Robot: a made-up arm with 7 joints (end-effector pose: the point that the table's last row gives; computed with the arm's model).
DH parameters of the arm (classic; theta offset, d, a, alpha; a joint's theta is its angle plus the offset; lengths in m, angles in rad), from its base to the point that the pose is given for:
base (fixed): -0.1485 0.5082 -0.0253 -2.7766
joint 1: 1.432 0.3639 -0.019 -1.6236
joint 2: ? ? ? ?
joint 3: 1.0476 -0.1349 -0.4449 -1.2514
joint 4: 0 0.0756 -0.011 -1.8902
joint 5: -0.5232 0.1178 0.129 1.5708
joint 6: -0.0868 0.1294 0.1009 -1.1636
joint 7: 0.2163 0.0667 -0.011 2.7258
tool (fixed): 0.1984 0.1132 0 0
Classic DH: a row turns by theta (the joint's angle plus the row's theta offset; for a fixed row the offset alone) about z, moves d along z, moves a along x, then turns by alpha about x.
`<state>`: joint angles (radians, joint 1 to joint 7).
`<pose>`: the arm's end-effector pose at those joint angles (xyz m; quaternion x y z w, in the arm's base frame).
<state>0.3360 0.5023 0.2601 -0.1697 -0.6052 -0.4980 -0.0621</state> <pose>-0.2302 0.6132 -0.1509 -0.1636 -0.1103 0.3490 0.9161</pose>
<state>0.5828 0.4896 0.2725 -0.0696 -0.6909 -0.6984 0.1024</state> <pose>-0.1743 0.6780 -0.0908 -0.0574 -0.0901 0.2124 0.9713</pose>
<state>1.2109 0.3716 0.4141 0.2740 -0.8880 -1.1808 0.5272</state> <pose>0.0494 0.7248 0.1350 0.3057 -0.0669 -0.2231 0.9232</pose>
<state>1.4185 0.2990 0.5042 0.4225 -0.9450 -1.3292 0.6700</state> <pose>0.1206 0.6832 0.2175 0.4428 -0.0738 -0.3593 0.8182</pose>
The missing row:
joint 2: 0.3613 -0.0858 -0.074 -1.5708
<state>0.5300 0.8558 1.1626 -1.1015 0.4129 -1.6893 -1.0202</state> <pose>-0.2757 0.2481 0.1558 -0.3990 -0.7983 0.4428 0.0857</pose>
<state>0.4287 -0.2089 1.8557 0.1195 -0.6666 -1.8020 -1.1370</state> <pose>-0.3902 -0.1061 -0.0448 -0.5226 0.7738 -0.3524 0.0620</pose>
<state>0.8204 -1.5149 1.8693 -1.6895 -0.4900 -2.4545 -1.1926</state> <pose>-0.0293 0.3689 0.0340 0.4998 0.2060 0.4671 0.6996</pose>
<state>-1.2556 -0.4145 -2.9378 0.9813 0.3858 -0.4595 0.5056</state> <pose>0.4009 0.4588 0.0280 0.3717 0.2768 -0.8168 0.3435</pose>
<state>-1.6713 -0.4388 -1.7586 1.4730 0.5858 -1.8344 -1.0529</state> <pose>-0.4506 0.7007 0.1926 0.0120 -0.4480 0.2084 0.8693</pose>
